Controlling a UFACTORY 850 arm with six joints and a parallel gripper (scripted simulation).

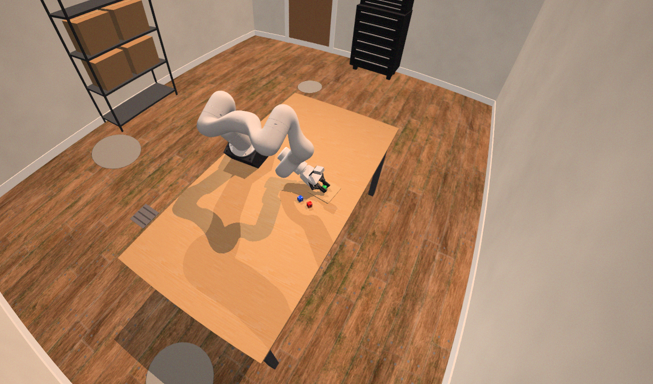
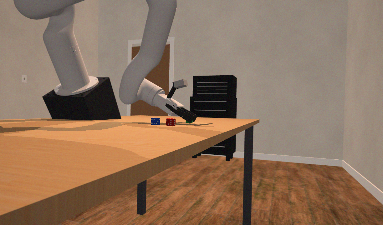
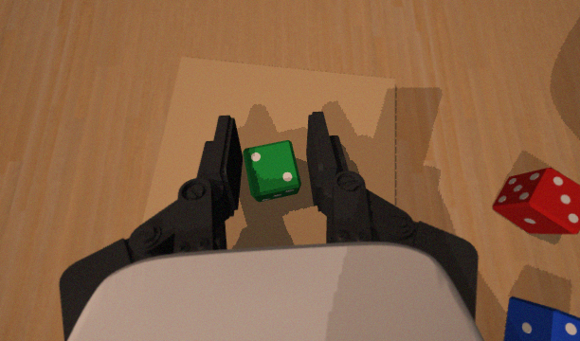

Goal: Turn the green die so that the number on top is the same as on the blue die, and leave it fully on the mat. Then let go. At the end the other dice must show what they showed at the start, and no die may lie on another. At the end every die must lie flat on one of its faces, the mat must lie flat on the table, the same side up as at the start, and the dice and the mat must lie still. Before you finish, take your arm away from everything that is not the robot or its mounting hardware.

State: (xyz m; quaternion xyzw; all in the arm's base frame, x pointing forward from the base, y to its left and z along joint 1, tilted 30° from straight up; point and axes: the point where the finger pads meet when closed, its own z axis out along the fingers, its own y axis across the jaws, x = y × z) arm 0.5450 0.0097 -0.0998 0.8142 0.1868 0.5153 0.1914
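My gripper is now 10 mm above the green die. From my hand the other things lie so: blue die 80 mm behind, 140 mm to the right, 20 mm below; then red die 10 mm behind, 140 mm to the right, 20 mm below; then tan mat 30 mm below.
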